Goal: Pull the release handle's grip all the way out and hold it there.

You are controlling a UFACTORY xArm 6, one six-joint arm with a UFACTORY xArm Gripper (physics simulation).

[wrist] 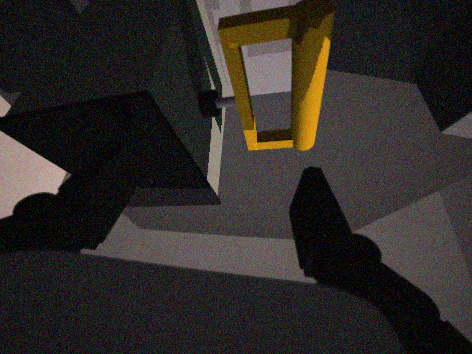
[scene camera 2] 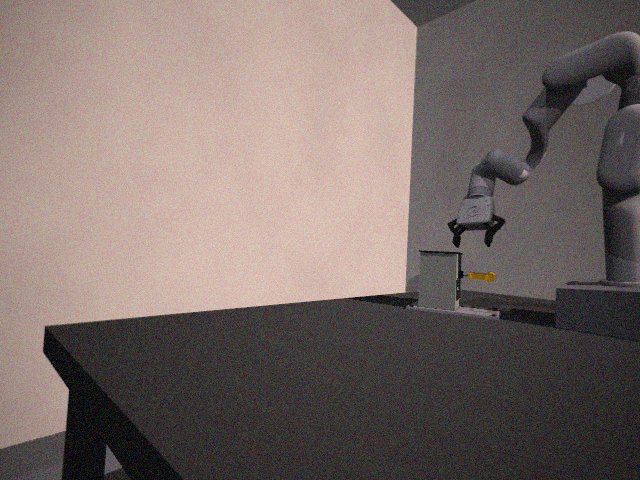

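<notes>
The release handle's yellow grip (scene camera 2: pixel 481 276) (wrist: pixel 307 95) is an open rectangular frame with a thick round outer bar. A thin grey rod (wrist: pixel 227 101) joins it to a dark collar (scene camera 2: pixel 461 274) (wrist: pixel 208 102) on the side of a pale box (scene camera 2: pixel 438 279) (wrist: pixel 214 165). A gap shows between the grip and the box. My gripper (scene camera 2: pixel 472 244) (wrist: pixel 215 177) is open and empty, pointing down above the box's top and the grip, touching neither in the scene view. In the wrist view the left finger blends into the dark box top, and the right finger is nearer than the grip's near end.
The box stands on a light base plate (scene camera 2: pixel 480 312) at the far side of the dark table (scene camera 2: pixel 310 387). The arm's grey pedestal block (scene camera 2: pixel 594 315) is to the right. A pale wall (scene camera 2: pixel 206 155) rises behind the table's left part.
</notes>
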